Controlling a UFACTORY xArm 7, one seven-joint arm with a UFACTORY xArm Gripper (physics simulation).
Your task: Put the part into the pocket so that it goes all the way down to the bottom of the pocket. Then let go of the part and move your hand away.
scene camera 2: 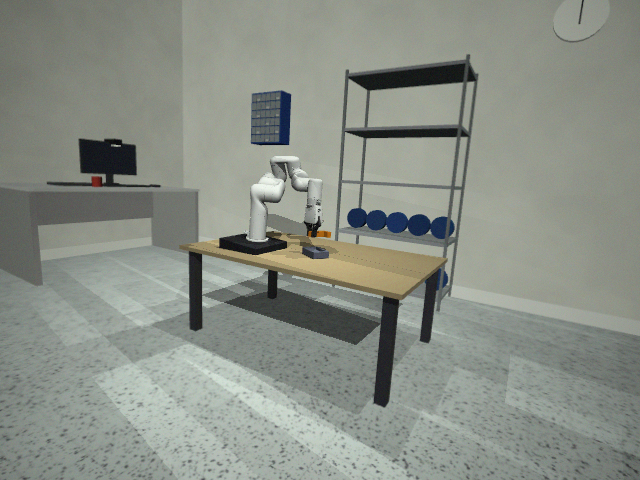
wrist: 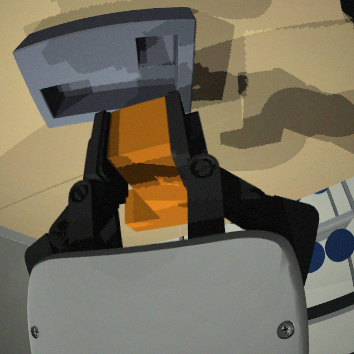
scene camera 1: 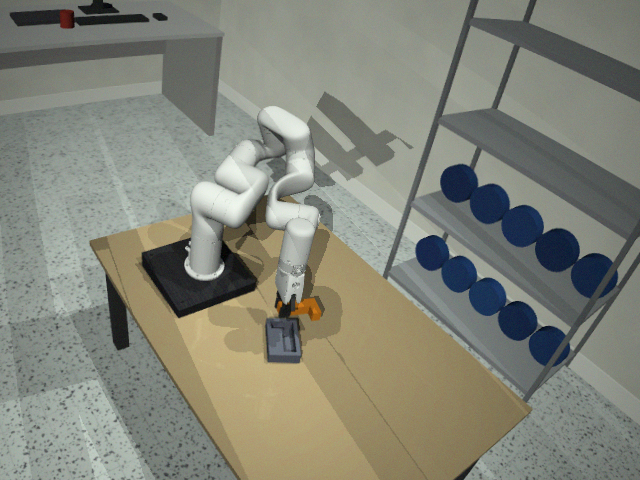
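Where they show: gripper, fingertip midpoint: [scene camera 2: 311,236] [wrist: 144,118] [scene camera 1: 281,312]; arm's base, origin of the base link: [scene camera 2: 257,239] [scene camera 1: 204,266].
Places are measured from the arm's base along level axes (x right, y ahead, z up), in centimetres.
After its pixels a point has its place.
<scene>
The orange part [scene camera 1: 312,307] @[z 7.7, x -7.4, y 38.5 cm] [scene camera 2: 324,234] @[z 6.2, x -6.8, y 38.1 cm] [wrist: 142,132] @[z 7.2, x -0.5, y 32.1 cm] is a bent block. My gripper [scene camera 1: 287,311] @[z 5.1, x -1.3, y 32.9 cm] [scene camera 2: 312,233] @[z 5.1, x -1.3, y 32.9 cm] [wrist: 144,118] @[z 5.1, x -1.3, y 32.9 cm] is shut on one end of it and holds it above the table, and the rest sticks out to the right in scene camera 1. The grey-blue block with the pocket [scene camera 1: 283,358] @[z -2.7, x 4.9, y 41.2 cm] [scene camera 2: 315,253] @[z -1.7, x 7.4, y 39.0 cm] [wrist: 117,49] @[z -1.1, x 1.0, y 33.3 cm] lies on the table, beside and below the gripper. Its pocket has a long channel with a short leg at one end, both visible in the wrist view. The part is outside the pocket, by the block's edge. The fingers hide some of the part.
The wooden table [scene camera 1: 392,392] @[z -4.7, x -11.3, y 68.6 cm] [scene camera 2: 361,268] @[z -4.7, x 12.6, y 64.8 cm] carries the black base plate [scene camera 1: 180,304] @[z -1.2, x 15.5, y 8.4 cm] [scene camera 2: 242,246] @[z -1.5, x 15.6, y 0.7 cm] of the arm. The grey shelf rack [scene camera 1: 429,149] [scene camera 2: 342,155] with blue discs stands behind the table. A grey desk [scene camera 1: 191,77] [scene camera 2: 175,222] stands farther off.
</scene>
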